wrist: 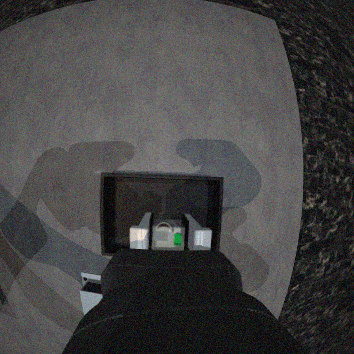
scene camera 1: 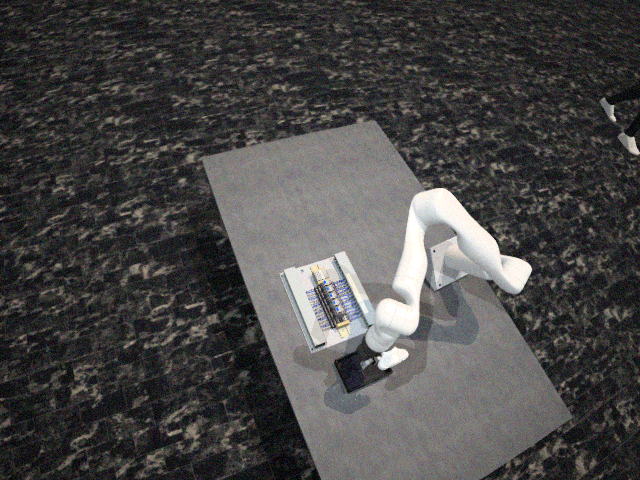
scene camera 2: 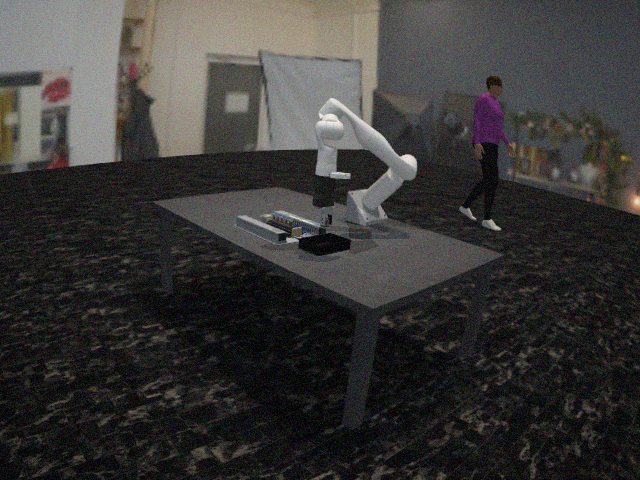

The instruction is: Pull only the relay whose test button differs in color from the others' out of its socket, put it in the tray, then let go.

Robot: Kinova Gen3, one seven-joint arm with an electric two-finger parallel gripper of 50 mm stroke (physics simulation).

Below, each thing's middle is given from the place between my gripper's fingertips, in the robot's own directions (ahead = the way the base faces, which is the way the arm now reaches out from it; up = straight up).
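Labels:
Black tray [scene camera 1: 355,376]: my gripper is 1 cm past it, 1 cm to the left of it and 9 cm above it. White panel [scene camera 1: 356,327]: 2 cm behind my gripper, 28 cm to the right of it and 9 cm below it. Going by their middles, the black tray is the nearest to my gripper of the things named here.

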